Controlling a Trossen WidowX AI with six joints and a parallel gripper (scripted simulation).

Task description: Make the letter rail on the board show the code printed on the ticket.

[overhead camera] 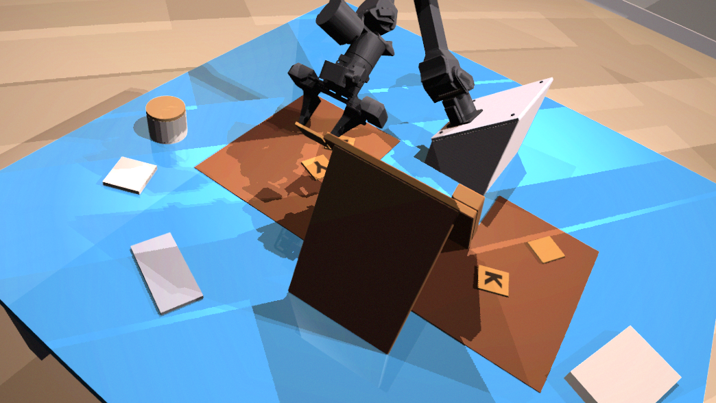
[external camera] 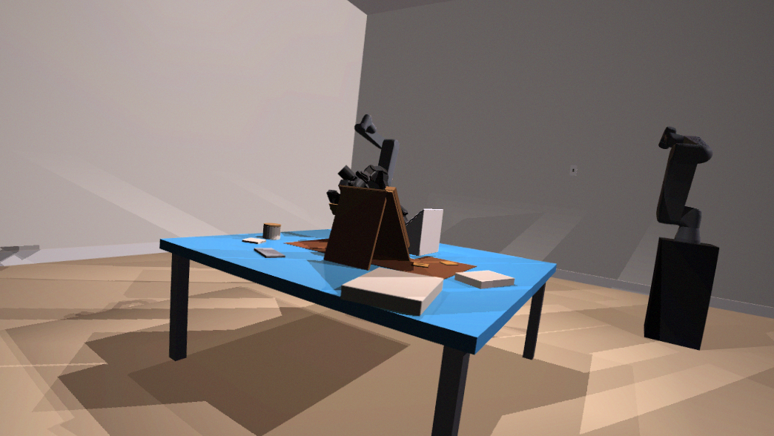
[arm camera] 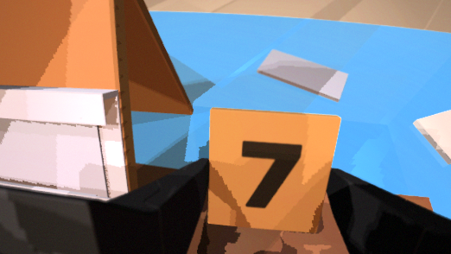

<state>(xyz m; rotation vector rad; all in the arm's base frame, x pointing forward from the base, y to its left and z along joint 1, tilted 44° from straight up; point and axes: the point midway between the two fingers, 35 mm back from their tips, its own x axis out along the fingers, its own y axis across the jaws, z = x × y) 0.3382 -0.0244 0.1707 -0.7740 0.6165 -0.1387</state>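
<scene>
Now: the white ticket 15 cm to the left of my gripper tip, 8 cm below it and 7 cm behind it. Also, from my gripper tip: grey card (29 cm ahead, 17 cm below, 6 cm to the right); then brown mat (18 cm below, 17 cm behind, 15 cm to the left); then white card (29 cm to the right, 19 cm ahead, 17 cm below).
</scene>
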